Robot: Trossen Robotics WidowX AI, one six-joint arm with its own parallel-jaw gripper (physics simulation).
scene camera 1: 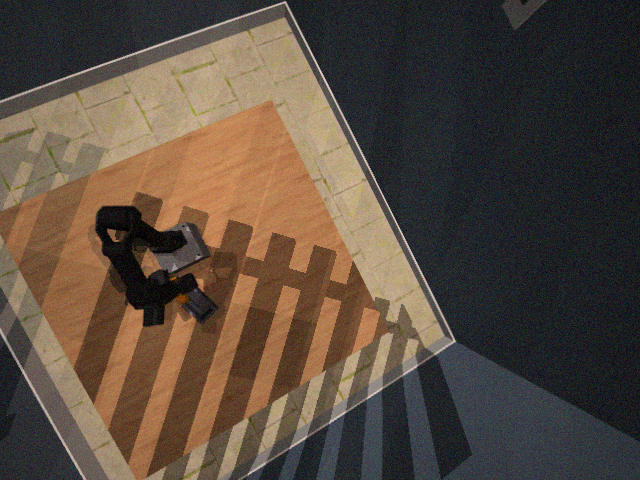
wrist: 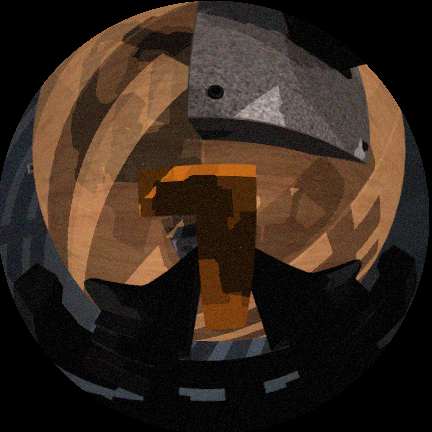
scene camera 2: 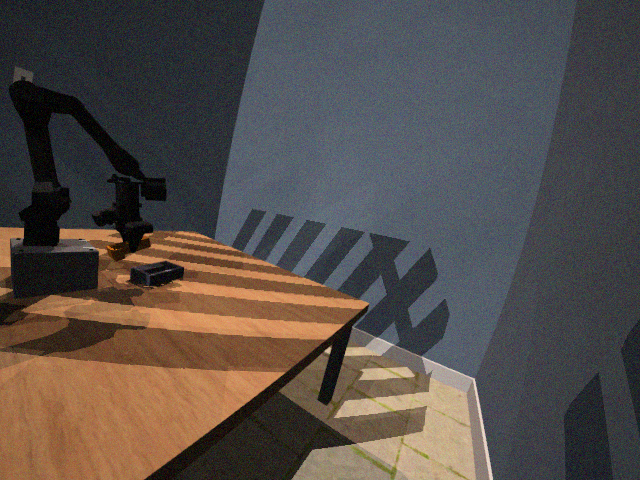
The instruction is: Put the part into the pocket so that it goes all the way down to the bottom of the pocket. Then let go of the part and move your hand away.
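Places are measured from the arm's base along level axes (x ahead, y left, z up), in metres.
Where they show: gripper, fingertip midpoint: (scene camera 1: 181,290) (wrist: 221,249) (scene camera 2: 130,251); arm's base at its link origin: (scene camera 1: 176,240) (scene camera 2: 40,243).
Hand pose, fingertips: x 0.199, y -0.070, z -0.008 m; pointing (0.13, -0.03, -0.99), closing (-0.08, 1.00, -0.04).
Observation:
Each offset is from my fingertips to the top centre of the thing. Level surfaces: height alone.
The orange L-shaped part {dx -0.004, dy -0.015, dz +0.045 m} (scene camera 1: 183,298) (scene camera 2: 116,251) (wrist: 227,235) is held between the two black fingers of my gripper (scene camera 2: 134,248) (wrist: 221,249). In the wrist view its short arm points left and its long arm runs down between the fingers. The dark block with the open pocket {dx +0.090, dy +0.006, dz -0.061 m} (scene camera 1: 200,305) (scene camera 2: 156,274) lies on the table. In scene camera 2 the part hangs above the table, behind and to the left of the block, apart from it. In the wrist view a small piece of the block (wrist: 185,241) shows beside the part; the rest is hidden. In scene camera 1 the arm covers the fingertips.
The grey base box of the arm (scene camera 1: 193,252) (scene camera 2: 54,271) (wrist: 240,65) stands near the part and the pocket block. The wooden table {dz -0.097 m} (scene camera 1: 289,180) (scene camera 2: 206,392) (wrist: 95,240) carries dark striped shadows. Its edge and one leg (scene camera 2: 334,366) show in scene camera 2.

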